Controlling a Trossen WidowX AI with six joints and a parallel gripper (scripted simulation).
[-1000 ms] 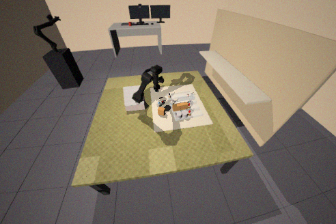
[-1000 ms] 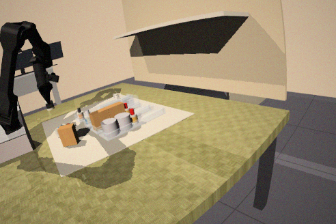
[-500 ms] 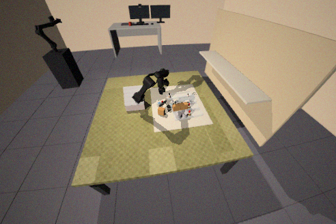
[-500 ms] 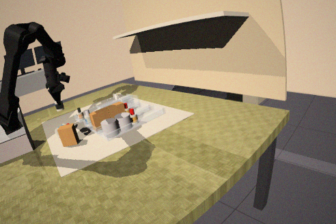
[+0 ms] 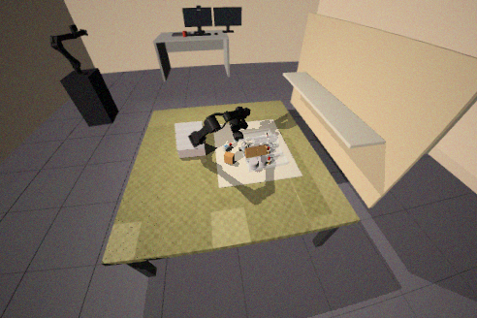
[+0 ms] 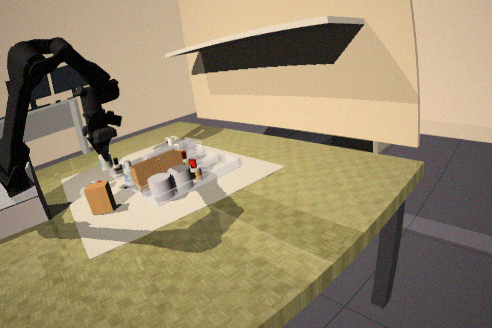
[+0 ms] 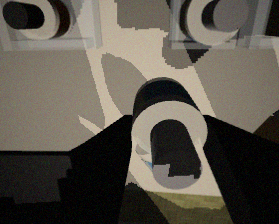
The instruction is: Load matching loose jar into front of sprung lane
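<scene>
Now: gripper tip 70 mm past the orange box, 120 mm to the left of it and 60 mm above it. Also, from my gripper tip: wall shelf 570 mm ahead, 50 mm to the right, 270 mm above.
</scene>
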